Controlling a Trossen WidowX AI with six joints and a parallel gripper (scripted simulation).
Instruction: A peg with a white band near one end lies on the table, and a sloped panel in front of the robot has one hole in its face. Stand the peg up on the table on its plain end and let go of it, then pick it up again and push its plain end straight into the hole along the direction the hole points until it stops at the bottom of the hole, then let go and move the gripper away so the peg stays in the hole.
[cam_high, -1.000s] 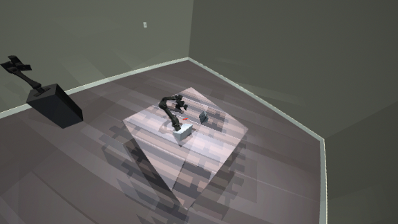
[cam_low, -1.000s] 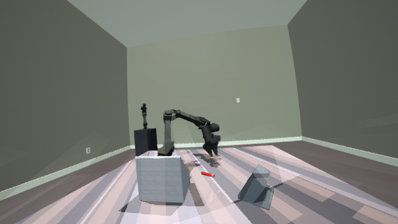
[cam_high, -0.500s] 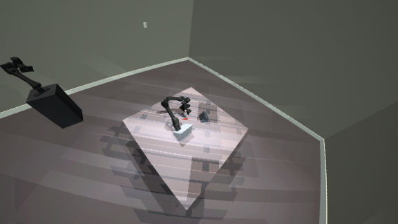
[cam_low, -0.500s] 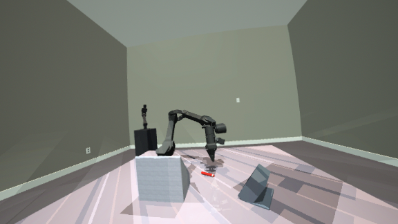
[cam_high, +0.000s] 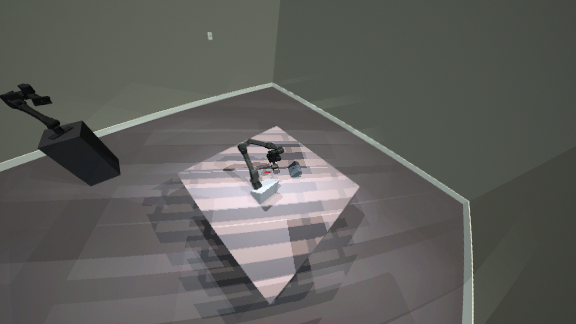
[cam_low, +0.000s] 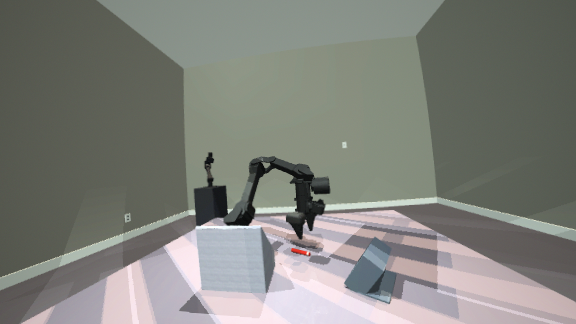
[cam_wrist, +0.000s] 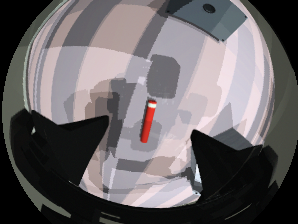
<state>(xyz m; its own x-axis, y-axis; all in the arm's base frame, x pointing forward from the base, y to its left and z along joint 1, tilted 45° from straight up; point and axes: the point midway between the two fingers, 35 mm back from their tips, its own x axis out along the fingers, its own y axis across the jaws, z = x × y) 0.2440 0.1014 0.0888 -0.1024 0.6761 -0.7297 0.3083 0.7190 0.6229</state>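
Now: gripper tip 10 mm past the red peg and 70 mm above it. The rest, counted from my gripper tip: panel: 200 mm ahead, 140 mm to the right, 30 mm below.
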